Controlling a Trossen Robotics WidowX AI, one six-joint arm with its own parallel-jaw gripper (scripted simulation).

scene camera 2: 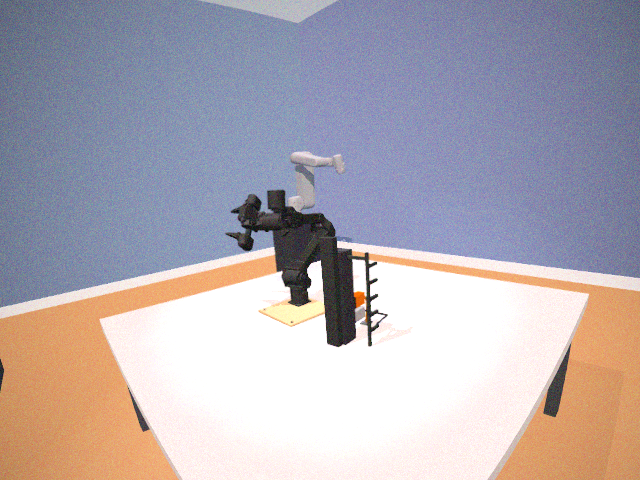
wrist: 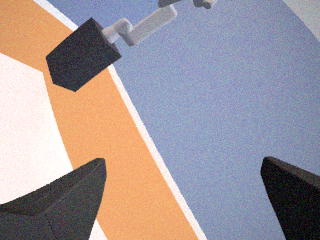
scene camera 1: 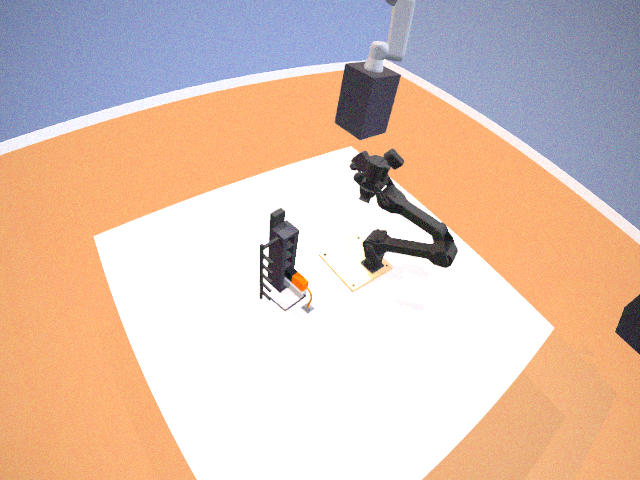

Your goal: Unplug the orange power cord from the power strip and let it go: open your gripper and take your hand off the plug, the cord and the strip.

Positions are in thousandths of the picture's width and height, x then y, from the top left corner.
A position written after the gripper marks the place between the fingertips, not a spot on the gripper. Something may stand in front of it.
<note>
The gripper (scene camera 2: 357,464) is open, holding nothing.
The gripper also shows in the wrist view (wrist: 586,698).
</note>
